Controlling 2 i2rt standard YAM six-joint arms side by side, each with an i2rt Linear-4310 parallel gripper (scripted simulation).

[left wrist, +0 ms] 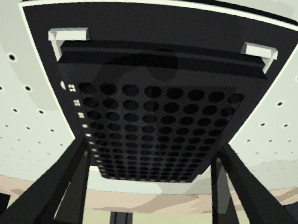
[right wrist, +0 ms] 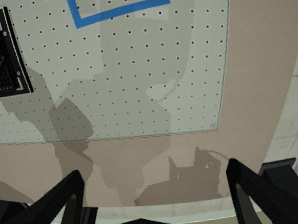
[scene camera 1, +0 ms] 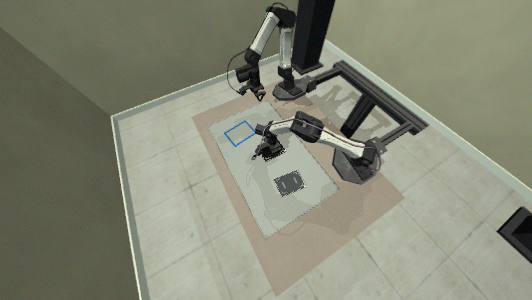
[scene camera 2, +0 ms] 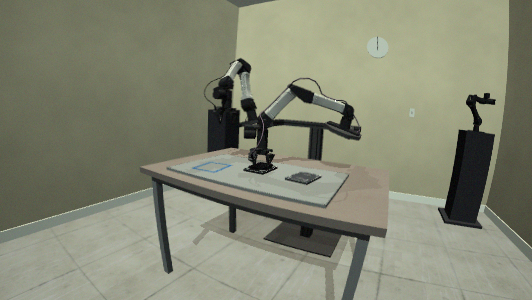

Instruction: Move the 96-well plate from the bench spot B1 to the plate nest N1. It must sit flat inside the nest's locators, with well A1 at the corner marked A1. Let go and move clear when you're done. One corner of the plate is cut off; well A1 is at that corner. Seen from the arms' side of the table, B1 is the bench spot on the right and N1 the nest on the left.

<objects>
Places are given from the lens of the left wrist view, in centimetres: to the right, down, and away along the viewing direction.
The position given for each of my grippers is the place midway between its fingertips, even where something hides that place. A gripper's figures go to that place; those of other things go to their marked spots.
my left gripper (left wrist: 153, 135): 0, 2, 12
black 96-well plate (left wrist: 155, 112): 0, 0, 8
</objects>
